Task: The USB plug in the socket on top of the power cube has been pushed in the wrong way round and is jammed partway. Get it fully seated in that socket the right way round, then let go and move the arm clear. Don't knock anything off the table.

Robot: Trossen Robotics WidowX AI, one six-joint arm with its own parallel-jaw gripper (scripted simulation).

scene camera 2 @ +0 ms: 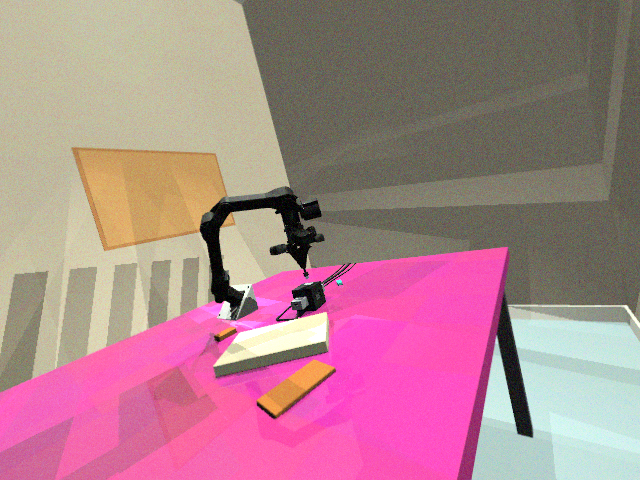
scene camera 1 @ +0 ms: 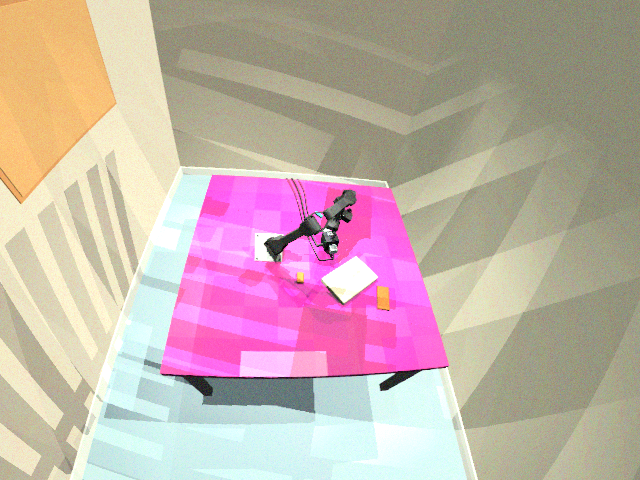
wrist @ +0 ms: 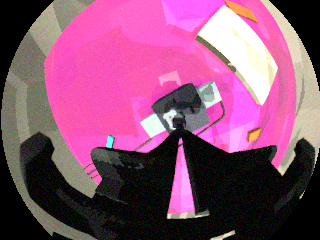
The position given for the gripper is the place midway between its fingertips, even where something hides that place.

The gripper (scene camera 2: 303, 268) holds an usb plug. Also in view: a black power cube (wrist: 185, 101).
The gripper shows as well in the wrist view (wrist: 180, 133).
